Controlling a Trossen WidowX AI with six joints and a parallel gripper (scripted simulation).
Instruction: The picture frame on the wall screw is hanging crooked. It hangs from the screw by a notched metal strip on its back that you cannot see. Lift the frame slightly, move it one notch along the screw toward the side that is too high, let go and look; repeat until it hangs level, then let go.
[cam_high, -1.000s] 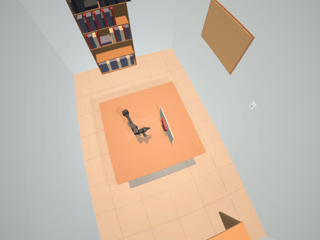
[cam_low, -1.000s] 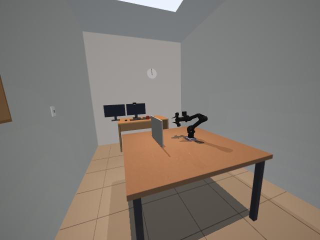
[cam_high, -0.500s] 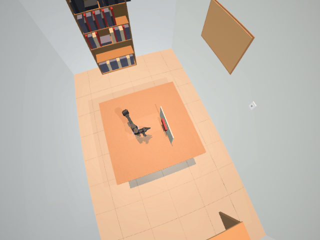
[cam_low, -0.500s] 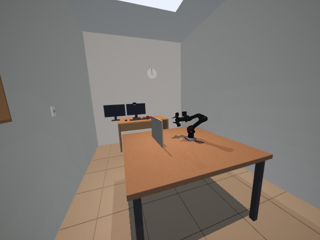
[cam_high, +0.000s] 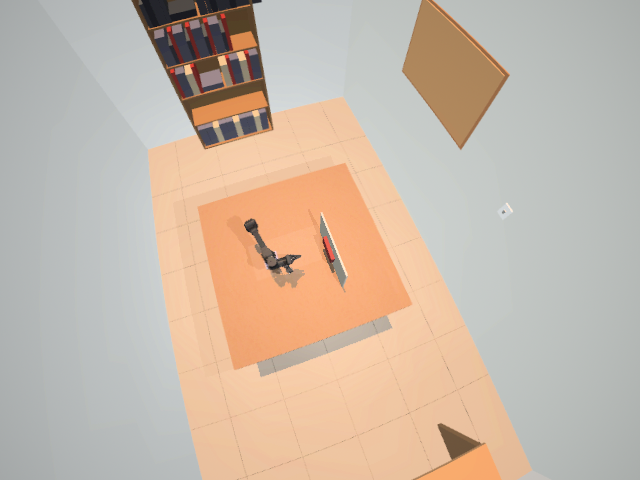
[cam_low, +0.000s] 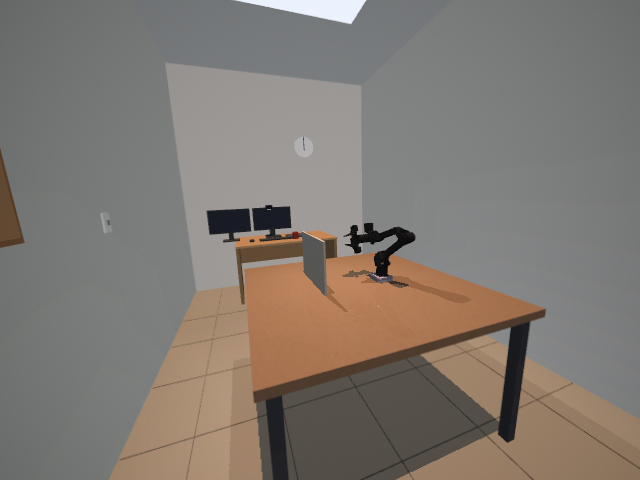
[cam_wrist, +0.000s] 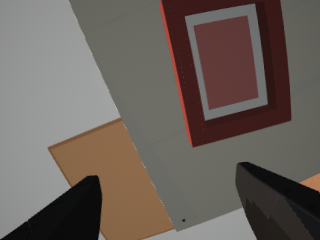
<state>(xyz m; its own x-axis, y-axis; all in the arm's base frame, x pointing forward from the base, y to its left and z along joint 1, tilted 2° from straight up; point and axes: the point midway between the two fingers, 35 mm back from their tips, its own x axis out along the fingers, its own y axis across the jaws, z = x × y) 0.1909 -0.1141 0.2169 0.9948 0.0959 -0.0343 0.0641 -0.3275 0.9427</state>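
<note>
My gripper tip is now 200 mm short of the red picture frame, 30 mm to the right of it and 90 mm above it. The rest, counted from my gripper tip: grey wall panel 210 mm ahead, 20 mm to the left, 100 mm below.
</note>
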